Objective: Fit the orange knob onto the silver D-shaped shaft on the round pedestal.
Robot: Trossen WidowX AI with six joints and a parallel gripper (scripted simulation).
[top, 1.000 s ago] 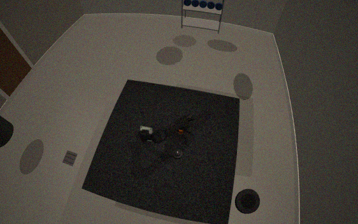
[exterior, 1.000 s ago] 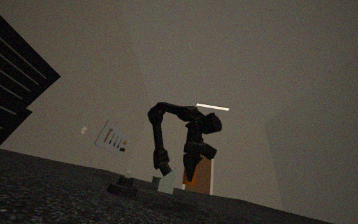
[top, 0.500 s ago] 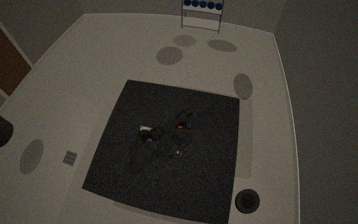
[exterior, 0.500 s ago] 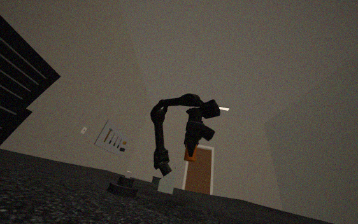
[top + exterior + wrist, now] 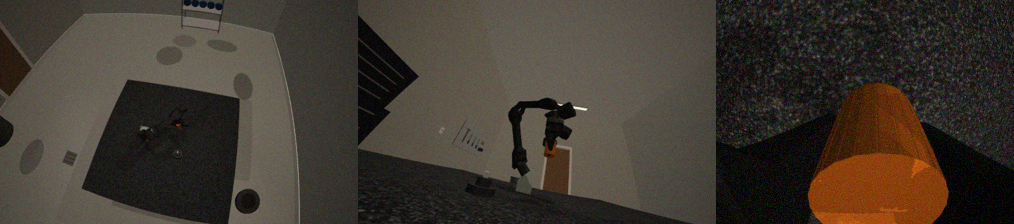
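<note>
My gripper tip is now 10 mm past the orange knob and 30 mm below it. Round my gripper tip: round pedestal (20 mm ahead, 190 mm to the right, 130 mm below).
</note>
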